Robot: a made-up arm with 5 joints.
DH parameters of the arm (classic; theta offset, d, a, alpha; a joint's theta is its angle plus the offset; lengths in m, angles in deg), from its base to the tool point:
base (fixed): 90 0.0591 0 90
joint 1: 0 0.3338 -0.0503 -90
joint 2: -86.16 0 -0.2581 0
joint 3: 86.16 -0.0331 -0.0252 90
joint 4: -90 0.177 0.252 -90
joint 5: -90 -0.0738 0.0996 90
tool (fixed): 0 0.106 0 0
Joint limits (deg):
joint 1: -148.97..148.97
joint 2: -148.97..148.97
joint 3: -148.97..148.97
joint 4: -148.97..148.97
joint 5: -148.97..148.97
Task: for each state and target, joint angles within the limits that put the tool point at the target. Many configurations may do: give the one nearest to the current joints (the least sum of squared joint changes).
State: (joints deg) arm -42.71 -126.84 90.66 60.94 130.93
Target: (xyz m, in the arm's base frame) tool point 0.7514 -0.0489 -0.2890
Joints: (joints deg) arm -35.18 -115.33 54.92 56.73 133.65
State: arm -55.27 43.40 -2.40 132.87 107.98
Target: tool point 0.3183 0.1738 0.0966
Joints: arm -33.68 53.54 -29.35 127.40 95.37
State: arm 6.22 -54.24 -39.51 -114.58 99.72
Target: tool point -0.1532 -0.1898 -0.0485
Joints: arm 26.54 -52.14 -23.82 -81.82 95.49
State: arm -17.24 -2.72 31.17 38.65 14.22
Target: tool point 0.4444 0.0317 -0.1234
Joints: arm -14.08 -34.59 11.37 69.15 21.08
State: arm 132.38 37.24 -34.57 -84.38 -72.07
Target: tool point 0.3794 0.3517 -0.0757
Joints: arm 148.97 56.73 -24.06 -48.55 -78.27
